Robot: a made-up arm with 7 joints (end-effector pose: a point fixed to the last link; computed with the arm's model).
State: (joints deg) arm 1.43 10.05 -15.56 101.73 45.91 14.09 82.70
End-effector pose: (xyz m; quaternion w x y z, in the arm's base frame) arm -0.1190 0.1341 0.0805 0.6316 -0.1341 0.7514 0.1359
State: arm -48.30 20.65 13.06 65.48 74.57 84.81 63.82
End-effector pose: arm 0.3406 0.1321 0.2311 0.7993 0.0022 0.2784 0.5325
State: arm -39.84 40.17 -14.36 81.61 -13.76 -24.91 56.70
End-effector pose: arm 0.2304 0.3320 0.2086 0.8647 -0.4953 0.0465 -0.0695
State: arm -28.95 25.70 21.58 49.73 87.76 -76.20 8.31
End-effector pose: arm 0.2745 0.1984 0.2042 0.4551 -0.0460 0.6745 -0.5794
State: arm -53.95 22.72 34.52 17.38 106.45 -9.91 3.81
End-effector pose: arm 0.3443 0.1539 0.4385 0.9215 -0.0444 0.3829 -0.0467
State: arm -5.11 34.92 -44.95 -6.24 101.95 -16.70 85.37
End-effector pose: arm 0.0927 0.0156 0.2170 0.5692 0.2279 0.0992 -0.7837
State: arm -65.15 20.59 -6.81 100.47 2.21 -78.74 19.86
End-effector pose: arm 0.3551 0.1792 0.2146 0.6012 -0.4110 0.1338 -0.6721
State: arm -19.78 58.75 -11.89 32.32 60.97 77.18 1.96
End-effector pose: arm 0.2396 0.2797 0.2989 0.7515 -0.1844 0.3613 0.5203
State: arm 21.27 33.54 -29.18 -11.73 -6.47 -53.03 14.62
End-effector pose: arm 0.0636 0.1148 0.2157 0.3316 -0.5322 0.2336 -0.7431
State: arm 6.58 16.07 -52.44 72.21 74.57 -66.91 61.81
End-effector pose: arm -0.0958 0.0835 0.0673 0.1356 -0.3884 0.6559 -0.6329
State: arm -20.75 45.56 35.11 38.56 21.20 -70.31 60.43
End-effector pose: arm 0.1905 0.3681 0.3306 0.8355 -0.0940 -0.2111 -0.4985
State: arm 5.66 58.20 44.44 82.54 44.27 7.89 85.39
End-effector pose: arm -0.0438 0.4413 0.2896 0.8417 0.0003 0.2220 0.4923
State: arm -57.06 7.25 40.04 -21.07 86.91 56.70 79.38
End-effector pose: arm 0.2314 0.0960 0.4993 0.7601 -0.0931 -0.5031 0.4006
